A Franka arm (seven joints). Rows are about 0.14 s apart.
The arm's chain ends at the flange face. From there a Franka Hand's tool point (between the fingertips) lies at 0.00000 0.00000 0.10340 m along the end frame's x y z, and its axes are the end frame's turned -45 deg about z.
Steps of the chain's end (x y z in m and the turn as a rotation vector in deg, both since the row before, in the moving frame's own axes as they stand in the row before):
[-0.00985 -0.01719 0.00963 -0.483 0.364 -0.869]
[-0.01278 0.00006 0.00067 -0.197 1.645 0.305]
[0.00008 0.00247 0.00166 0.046 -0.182 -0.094]
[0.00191 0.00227 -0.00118 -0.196 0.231 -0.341]
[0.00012 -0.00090 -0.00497 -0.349 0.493 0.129]
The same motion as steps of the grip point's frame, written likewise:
[0.00505 -0.01804 0.00962 -0.599 -0.084 -0.869]
[-0.00724 -0.00664 0.00063 -1.302 1.024 0.305]
[-0.00186 0.00151 0.00166 0.161 -0.096 -0.094]
[-0.00021 0.00350 -0.00118 -0.302 0.025 -0.341]
[0.00090 0.00052 -0.00498 -0.595 0.102 0.129]

